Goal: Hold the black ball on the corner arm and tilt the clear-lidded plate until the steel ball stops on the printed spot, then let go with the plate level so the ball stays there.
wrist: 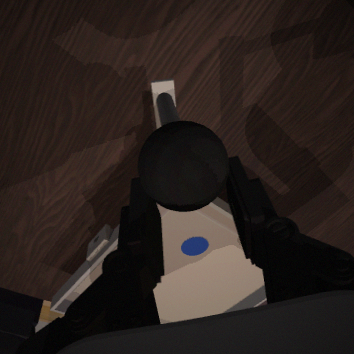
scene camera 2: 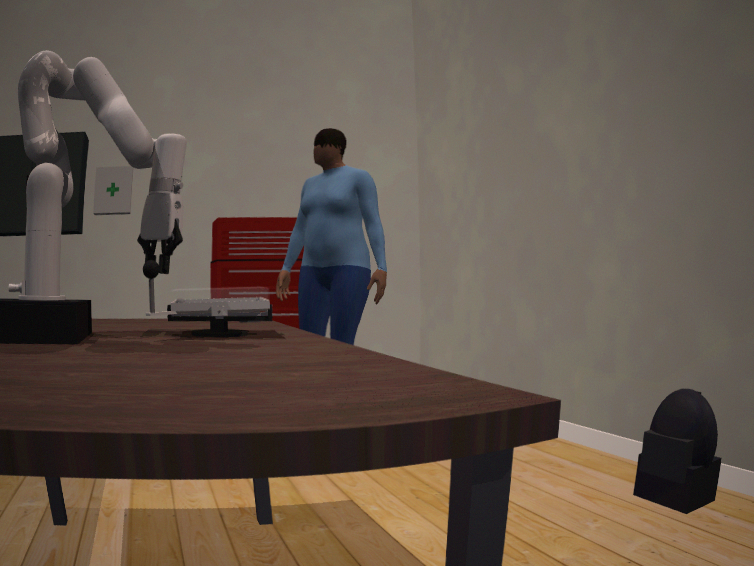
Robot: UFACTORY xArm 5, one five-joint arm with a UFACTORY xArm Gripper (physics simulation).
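Note:
The black ball (scene camera 2: 151, 268) (wrist: 182, 165) sits on top of a thin grey rod (scene camera 2: 152, 296) (wrist: 167, 109) that rises from the pale corner arm (scene camera 2: 159, 313) (wrist: 163, 87). My gripper (scene camera 2: 157, 266) (wrist: 188, 187) is shut on the black ball, with a finger on either side. The plate (scene camera 2: 219, 307) (wrist: 212, 285) looks about level in the scene view, with its clear lid (scene camera 2: 222, 293) above it. The blue printed spot (wrist: 195, 246) shows between my fingers in the wrist view. The steel ball does not show; my fingers and gripper body hide parts of the plate.
The plate rests on a black stand (scene camera 2: 219, 326) on the dark wooden table (scene camera 2: 274, 389). The robot's black base block (scene camera 2: 45, 321) is left of it. A person in blue (scene camera 2: 334, 225) and a red tool chest (scene camera 2: 252, 243) stand behind the table.

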